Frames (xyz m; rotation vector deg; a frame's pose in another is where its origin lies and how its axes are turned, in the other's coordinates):
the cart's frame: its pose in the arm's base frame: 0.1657 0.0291 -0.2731 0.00 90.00 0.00
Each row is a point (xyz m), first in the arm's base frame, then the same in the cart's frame.
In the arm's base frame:
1: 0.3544 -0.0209 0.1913
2: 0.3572 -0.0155 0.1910
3: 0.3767 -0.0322 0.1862
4: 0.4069 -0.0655 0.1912
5: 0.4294 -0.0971 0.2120
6: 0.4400 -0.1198 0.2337
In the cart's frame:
1: -0.4644 -0.0500 0.1887
2: -0.4641 -0.0446 0.1915
3: -0.4593 -0.0613 0.2110
4: -0.4643 -0.0946 0.2412
5: -0.4851 -0.1262 0.2637
6: -0.5068 -0.1489 0.2743

